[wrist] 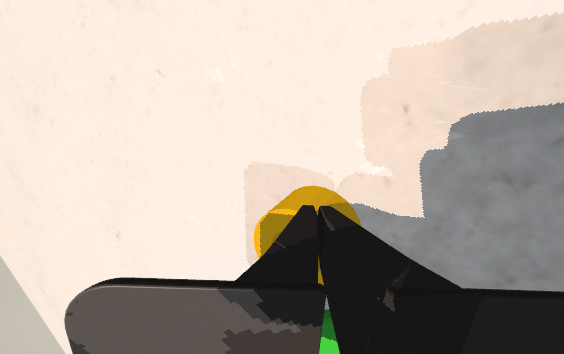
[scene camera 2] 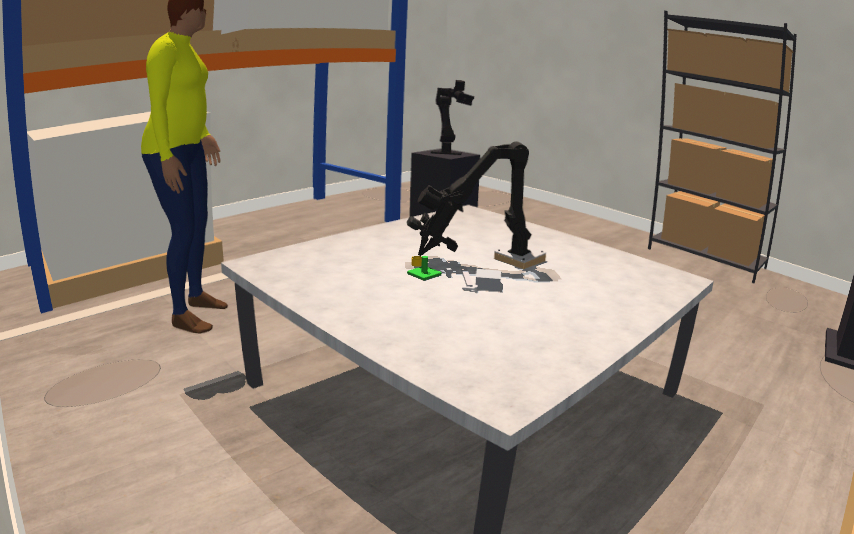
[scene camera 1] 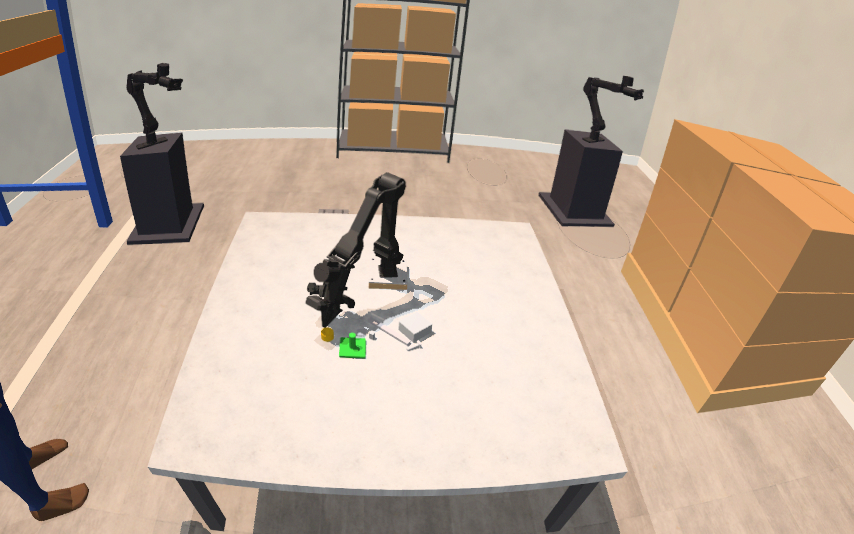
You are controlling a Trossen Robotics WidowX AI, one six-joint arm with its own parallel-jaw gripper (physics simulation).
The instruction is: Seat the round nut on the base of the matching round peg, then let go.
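Observation:
The round nut, a thick yellow ring point(scene camera 1: 326, 334) point(scene camera 2: 416, 261) point(wrist: 312, 194), is on the table behind and left of the green peg piece in scene camera 1. The green base point(scene camera 1: 359, 353) point(scene camera 2: 428, 275) point(wrist: 328, 346) lies flat, with its round peg point(scene camera 1: 352, 340) point(scene camera 2: 425, 265) upright and bare. My gripper point(scene camera 1: 324, 323) point(scene camera 2: 420, 253) point(wrist: 314, 217) is shut with nothing between its fingers. The fingertips point down right over the nut and hide much of it in the wrist view, including its hole. Whether they touch it I cannot tell.
A pale grey block point(scene camera 1: 415, 328) point(scene camera 2: 488, 274) sits on the table point(scene camera 1: 403, 428) point(scene camera 2: 503, 352) to the right of the peg base, with small grey pieces near it. The arm's base plate point(scene camera 1: 387, 285) point(scene camera 2: 520, 260) is behind. The arm's shadow falls around the nut.

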